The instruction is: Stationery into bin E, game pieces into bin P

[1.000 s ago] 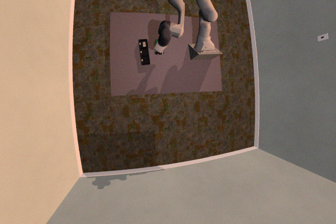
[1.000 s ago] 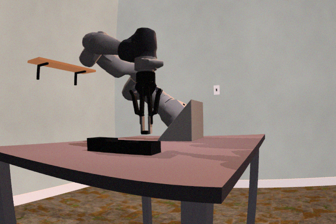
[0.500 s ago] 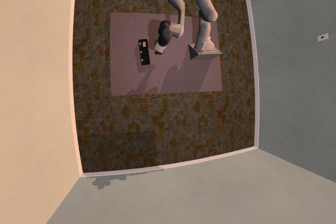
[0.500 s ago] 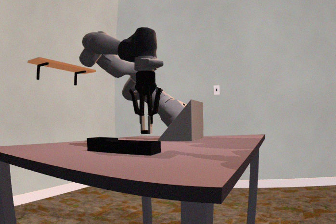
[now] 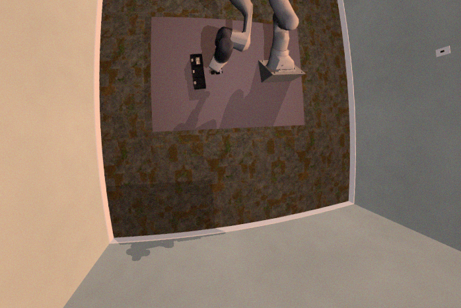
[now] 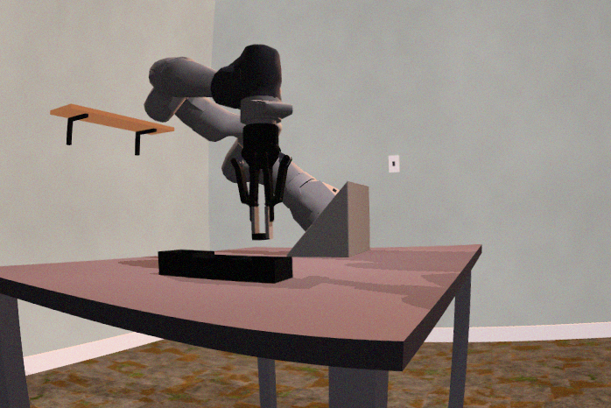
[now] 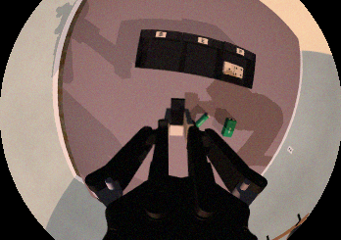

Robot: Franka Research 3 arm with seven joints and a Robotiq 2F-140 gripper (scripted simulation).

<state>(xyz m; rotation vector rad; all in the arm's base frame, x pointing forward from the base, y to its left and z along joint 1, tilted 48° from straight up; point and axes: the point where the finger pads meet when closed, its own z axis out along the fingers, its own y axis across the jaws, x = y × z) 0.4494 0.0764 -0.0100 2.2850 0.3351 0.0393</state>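
The black bin row lies 120 mm ahead of my hand, 20 mm to the right of it and 80 mm below it. The rest, counted from my hand: green cylinder 20 mm behind, 70 mm to the right, 100 mm below; flat green block 10 mm behind, 150 mm to the right, 90 mm below; white spotted piece 120 mm ahead, 100 mm to the right, 80 mm below.
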